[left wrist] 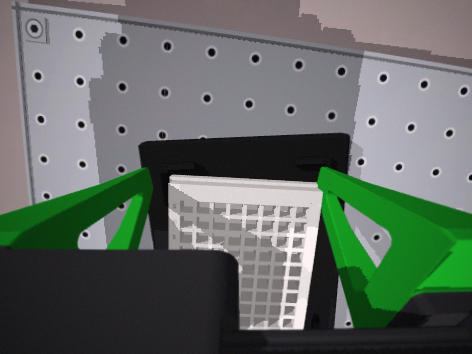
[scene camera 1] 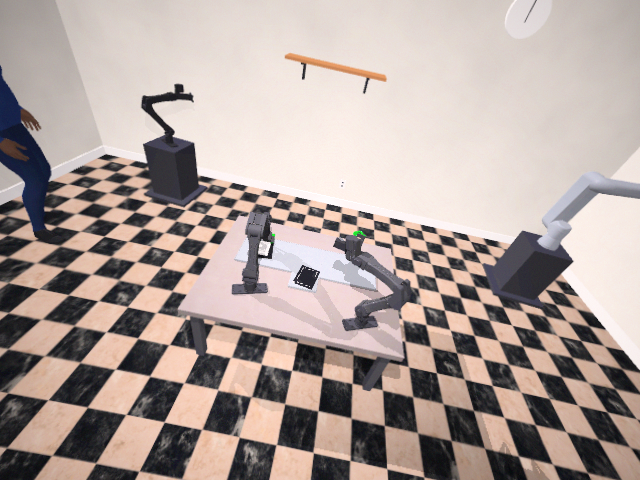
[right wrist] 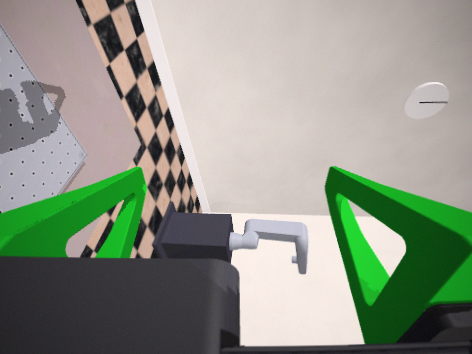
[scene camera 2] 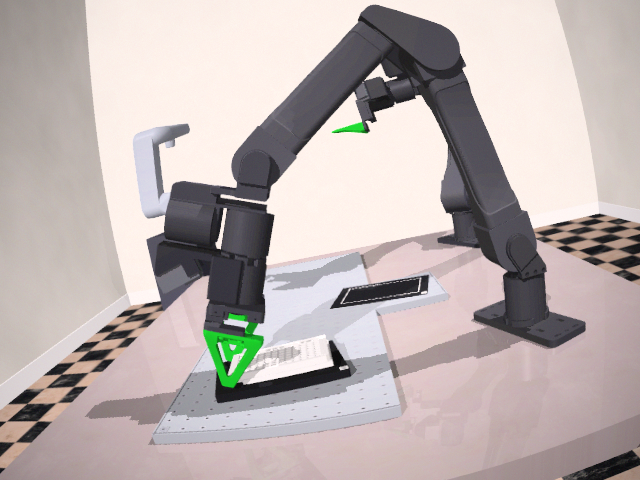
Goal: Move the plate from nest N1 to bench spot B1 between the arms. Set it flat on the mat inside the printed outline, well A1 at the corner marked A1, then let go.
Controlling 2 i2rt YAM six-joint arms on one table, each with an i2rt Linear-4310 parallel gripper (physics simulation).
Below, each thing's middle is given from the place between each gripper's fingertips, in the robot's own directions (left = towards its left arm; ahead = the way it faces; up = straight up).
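Starting from my left hand, I see the white well plate (scene camera 2: 314, 353) 20 mm to the right of it and 60 mm behind it. The black mat with white outline (scene camera 2: 402, 288) is 20 mm below my left hand, 360 mm to the right of it and 180 mm behind it. The black rectangular block (scene camera 2: 311, 378) is 10 mm below my left hand, 20 mm to the right of it and 60 mm behind it.
My right gripper is 35 cm above the black mat with white outline, 23 cm to the right of it and 6 cm past it. The white well plate is 33 cm below my right hand, 57 cm to the left of it and 5 cm ahead of it. The black rectangular block is 35 cm below my right hand, 57 cm to the left of it and 6 cm ahead of it.
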